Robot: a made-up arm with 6 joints.
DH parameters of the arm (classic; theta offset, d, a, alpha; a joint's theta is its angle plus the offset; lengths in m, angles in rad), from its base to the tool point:
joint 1: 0 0.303 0 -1.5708
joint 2: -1.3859 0 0.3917 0
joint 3: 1.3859 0 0.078 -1.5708
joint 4: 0 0.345 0 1.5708
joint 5: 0 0 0.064 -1.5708
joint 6: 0 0.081 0 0
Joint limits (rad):
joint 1: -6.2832..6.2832
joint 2: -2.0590..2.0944
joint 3: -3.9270..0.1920
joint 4: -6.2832..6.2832
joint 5: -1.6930..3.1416
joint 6: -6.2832..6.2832
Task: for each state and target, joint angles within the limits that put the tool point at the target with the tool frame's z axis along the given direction. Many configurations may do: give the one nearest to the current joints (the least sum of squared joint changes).
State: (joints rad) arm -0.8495 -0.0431 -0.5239 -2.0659 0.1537 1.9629
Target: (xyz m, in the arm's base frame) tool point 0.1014 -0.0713 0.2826 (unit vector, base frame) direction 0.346 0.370 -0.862
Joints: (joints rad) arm -1.4048 0.1226 0.0880 -1.8623 -0.4337 1.9629
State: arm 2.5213 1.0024 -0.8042 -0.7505 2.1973 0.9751
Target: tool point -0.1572 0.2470 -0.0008 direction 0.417 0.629 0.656
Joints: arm 2.4795 1.3198 -0.8517 -1.2567 2.2288 0.9751
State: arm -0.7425 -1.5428 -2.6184 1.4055 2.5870 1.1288
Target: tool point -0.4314 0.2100 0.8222 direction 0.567 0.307 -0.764
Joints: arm -0.2579 -0.9063 -2.7555 1.5073 2.6833 1.1288
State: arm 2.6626 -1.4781 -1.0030 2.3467 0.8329 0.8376
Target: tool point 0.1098 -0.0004 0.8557 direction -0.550 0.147 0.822
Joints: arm 2.7888 -1.2433 -1.2343 2.4275 0.0796 0.8376
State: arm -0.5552 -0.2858 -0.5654 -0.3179 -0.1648 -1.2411
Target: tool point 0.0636 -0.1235 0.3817 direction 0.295 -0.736 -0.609
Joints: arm -1.4277 -0.7626 0.1900 -0.5322 -0.3776 -1.2411
